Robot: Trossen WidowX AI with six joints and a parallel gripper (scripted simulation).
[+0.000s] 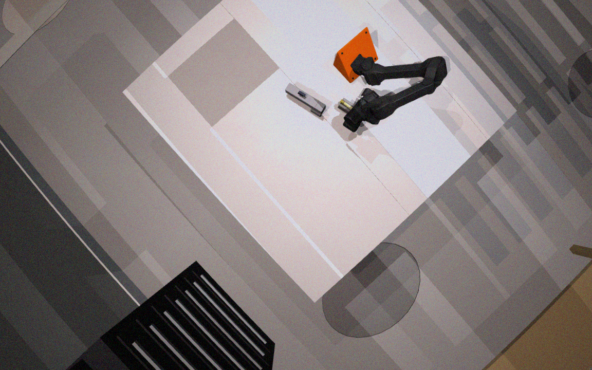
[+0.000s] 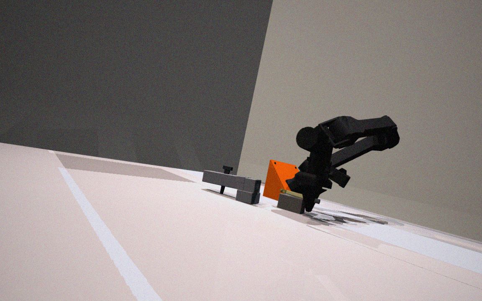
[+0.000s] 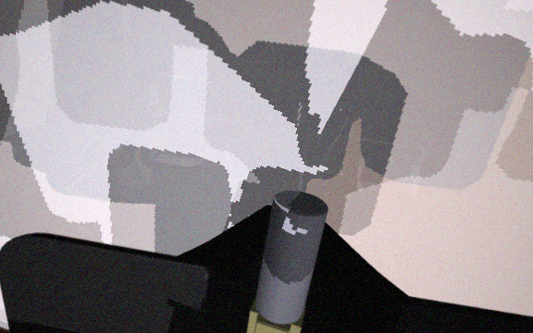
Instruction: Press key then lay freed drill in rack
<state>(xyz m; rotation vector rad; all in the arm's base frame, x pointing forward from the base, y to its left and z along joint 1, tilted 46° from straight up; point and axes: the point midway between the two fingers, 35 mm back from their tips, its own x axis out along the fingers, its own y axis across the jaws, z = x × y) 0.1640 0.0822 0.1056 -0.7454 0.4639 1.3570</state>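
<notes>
Now: the drill 40 mm to the right of my gripper tip and 40 mm above it. The rest, counted from my gripper tip: dark key: 230 mm to the right, 100 mm ahead, 40 mm above; then long grey holder: 210 mm to the right, 100 mm ahead, 30 mm above; then grey rack: 50 mm to the right, 10 mm above.
</notes>
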